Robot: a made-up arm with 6 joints. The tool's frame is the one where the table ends. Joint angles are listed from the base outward.
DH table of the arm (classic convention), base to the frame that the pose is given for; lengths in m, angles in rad. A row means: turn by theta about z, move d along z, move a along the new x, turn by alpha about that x. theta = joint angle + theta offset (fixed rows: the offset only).
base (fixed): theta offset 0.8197, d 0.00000, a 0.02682, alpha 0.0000
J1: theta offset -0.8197, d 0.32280, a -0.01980, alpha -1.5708
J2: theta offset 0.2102, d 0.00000, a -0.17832, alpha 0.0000
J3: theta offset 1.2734, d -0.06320, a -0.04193, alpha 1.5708
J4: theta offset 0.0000, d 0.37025, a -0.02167, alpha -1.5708
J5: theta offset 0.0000, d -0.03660, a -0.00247, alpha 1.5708
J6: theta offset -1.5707, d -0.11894, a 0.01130, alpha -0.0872
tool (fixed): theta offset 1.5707, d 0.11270, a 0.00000, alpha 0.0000
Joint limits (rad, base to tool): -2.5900..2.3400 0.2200..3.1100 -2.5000..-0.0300 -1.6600..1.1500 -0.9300..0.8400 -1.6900..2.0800
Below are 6 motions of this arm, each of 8 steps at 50 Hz.
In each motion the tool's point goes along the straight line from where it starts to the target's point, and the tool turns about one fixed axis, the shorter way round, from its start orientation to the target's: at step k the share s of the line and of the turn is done. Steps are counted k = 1, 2, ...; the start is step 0. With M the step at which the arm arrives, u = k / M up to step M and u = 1 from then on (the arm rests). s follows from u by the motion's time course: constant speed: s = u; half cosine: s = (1 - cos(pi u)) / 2; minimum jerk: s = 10 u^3 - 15 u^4 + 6 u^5.
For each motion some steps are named. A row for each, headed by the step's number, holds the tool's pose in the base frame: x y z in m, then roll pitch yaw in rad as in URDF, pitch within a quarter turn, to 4 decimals.
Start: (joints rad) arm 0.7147 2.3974 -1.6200 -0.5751 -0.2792 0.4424
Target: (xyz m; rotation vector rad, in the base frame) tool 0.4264 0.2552 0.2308 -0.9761 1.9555 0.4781
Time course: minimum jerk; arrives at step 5
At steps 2, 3, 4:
2: 0.4286 0.2530 0.2343 -3.0676 1.0207 -2.1773
3: 0.4274 0.2542 0.2324 -3.0673 1.0061 -2.1762
4: 0.4266 0.2550 0.2311 -3.0671 0.9957 -2.1754

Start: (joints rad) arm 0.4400 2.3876 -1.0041 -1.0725 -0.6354 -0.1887
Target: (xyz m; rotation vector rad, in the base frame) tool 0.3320 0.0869 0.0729 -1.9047 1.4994 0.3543
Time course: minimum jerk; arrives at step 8
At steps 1, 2, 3, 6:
1: 0.3405 0.0886 0.0857 -2.6932 0.5899 -1.2381
2: 0.3398 0.0884 0.0845 -2.6946 0.5935 -1.2339
3: 0.3383 0.0881 0.0823 -2.6973 0.6005 -1.2256
6: 0.3329 0.0871 0.0742 -2.7067 0.6261 -1.1955

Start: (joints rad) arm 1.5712 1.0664 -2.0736 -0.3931 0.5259 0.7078
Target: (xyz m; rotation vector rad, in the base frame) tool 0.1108 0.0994 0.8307 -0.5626 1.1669 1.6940
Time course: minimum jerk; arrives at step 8
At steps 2, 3, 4, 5, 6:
2: 0.1117 0.0553 0.8426 0.6900 0.8918 2.2027
3: 0.1116 0.0637 0.8403 0.7098 0.8943 2.2264
4: 0.1113 0.0748 0.8373 0.7360 0.8971 2.2576
5: 0.1111 0.0859 0.8344 0.7625 0.8994 2.2890
6: 0.1109 0.0943 0.8321 0.7828 0.9008 2.3131

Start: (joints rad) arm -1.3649 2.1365 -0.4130 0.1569 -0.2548 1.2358
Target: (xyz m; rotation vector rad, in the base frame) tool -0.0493 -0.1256 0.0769 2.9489 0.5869 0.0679
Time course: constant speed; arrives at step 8
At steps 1, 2, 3, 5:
1: -0.0490 -0.1243 0.0807 2.9700 -0.0145 0.3942
2: -0.0491 -0.1245 0.0801 2.9745 -0.0150 0.3942
3: -0.0491 -0.1246 0.0796 2.9790 -0.0155 0.3942
5: -0.0492 -0.1250 0.0785 2.9879 -0.0165 0.3942

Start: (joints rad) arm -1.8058 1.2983 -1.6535 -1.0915 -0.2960 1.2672
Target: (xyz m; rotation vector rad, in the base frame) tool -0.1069 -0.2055 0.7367 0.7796 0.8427 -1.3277
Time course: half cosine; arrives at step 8
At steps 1, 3, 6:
1: -0.1117 -0.2256 0.7246 0.0458 1.0959 -1.4411
3: -0.1104 -0.2199 0.7280 0.0363 1.0843 -1.4495
6: -0.1076 -0.2086 0.7349 0.0185 1.0607 -1.4652

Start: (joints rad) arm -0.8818 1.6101 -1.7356 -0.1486 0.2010 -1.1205
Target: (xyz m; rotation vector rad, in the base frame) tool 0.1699 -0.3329 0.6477 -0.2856 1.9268 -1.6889
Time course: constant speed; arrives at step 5
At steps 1, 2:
1: 0.1671 -0.3311 0.6505 -1.5924 0.2979 -2.5742
2: 0.1678 -0.3315 0.6498 -1.6009 0.2906 -2.5790

